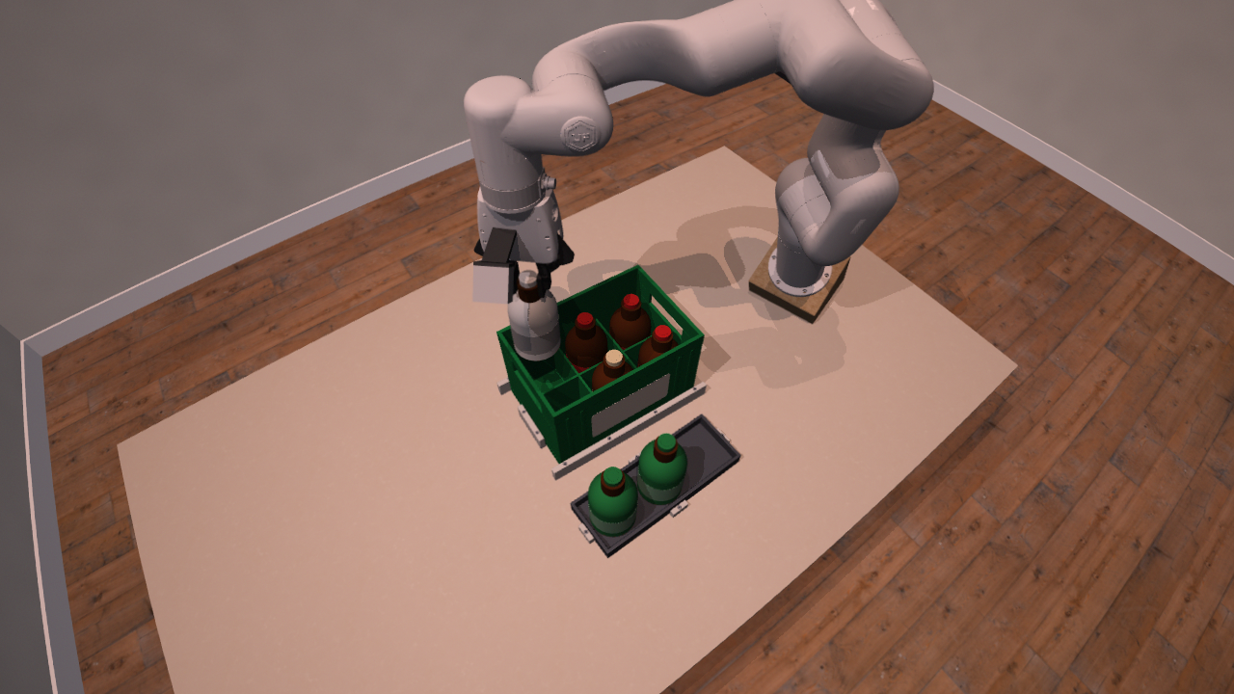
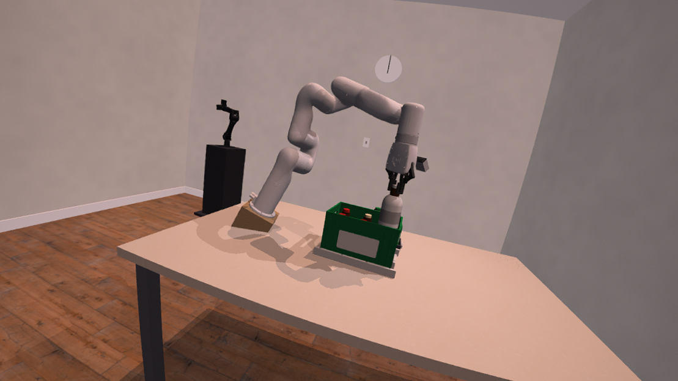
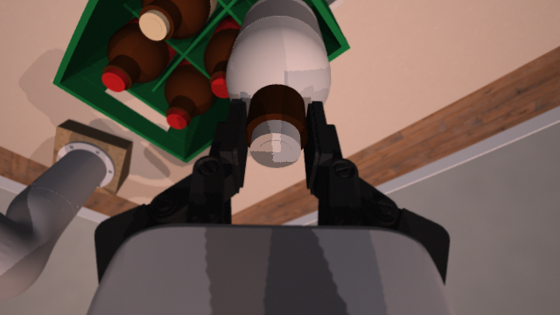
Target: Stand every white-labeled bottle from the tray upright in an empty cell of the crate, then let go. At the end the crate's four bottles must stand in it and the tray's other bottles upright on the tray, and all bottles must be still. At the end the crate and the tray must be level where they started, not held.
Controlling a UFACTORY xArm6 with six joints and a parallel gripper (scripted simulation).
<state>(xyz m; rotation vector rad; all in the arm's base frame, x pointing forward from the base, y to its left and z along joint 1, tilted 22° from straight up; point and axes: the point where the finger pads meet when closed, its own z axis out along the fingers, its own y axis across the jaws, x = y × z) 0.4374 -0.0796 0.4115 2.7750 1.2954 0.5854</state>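
Right now the white-labeled bottle is 7 cm below my hand. The rest, counted from my hand: tray 30 cm below, 24 cm to the left, 8 cm behind; crate 23 cm below, 9 cm behind, 4 cm to the left.
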